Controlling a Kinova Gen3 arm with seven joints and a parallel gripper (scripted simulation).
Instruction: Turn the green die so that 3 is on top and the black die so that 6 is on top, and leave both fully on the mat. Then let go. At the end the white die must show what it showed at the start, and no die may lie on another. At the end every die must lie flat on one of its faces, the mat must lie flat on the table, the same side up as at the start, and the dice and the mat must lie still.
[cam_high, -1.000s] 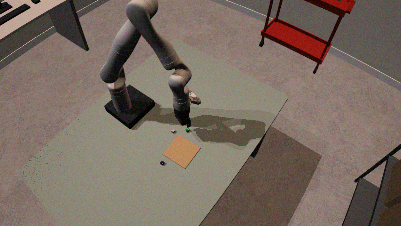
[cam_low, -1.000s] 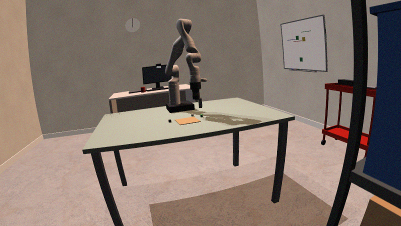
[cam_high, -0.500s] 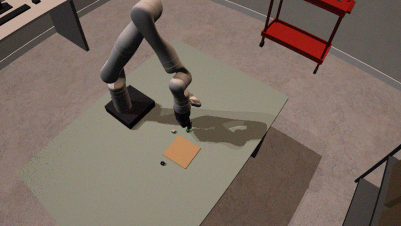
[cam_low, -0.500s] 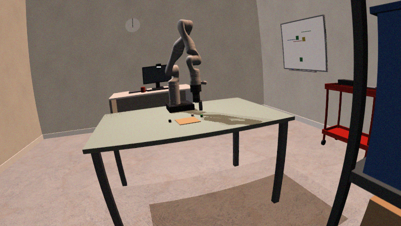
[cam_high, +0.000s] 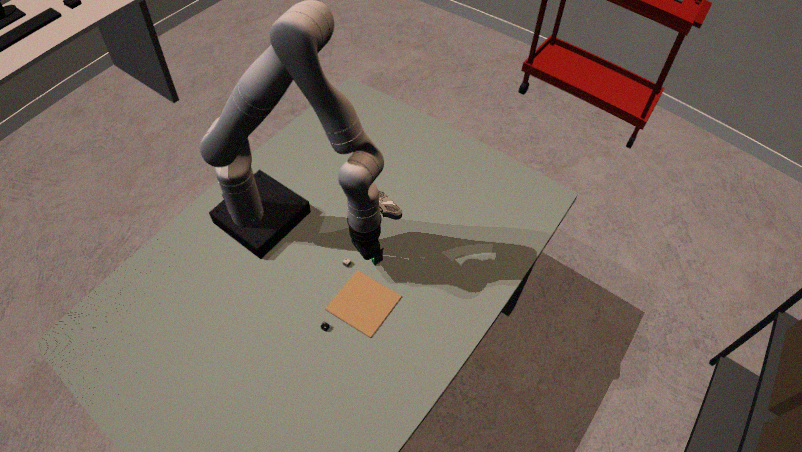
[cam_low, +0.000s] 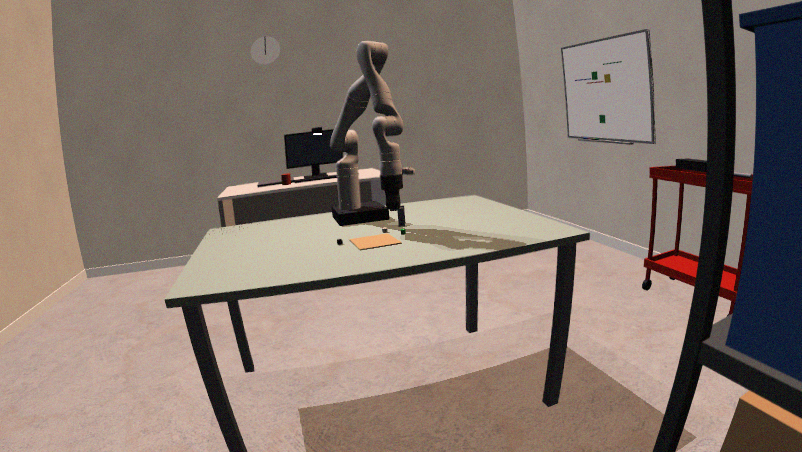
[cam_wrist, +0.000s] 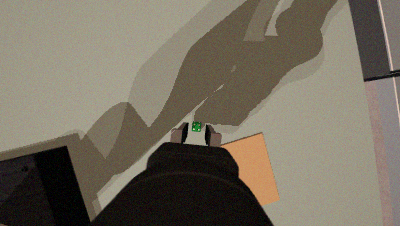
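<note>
Right now my hand is 4 cm above the green die. The rest, counted from my hand: white die: 6 cm behind, 4 cm to the right, 4 cm below; black die: 23 cm to the right, 4 cm below; orange mat: 12 cm to the right, 5 cm below, 4 cm ahead.
</note>
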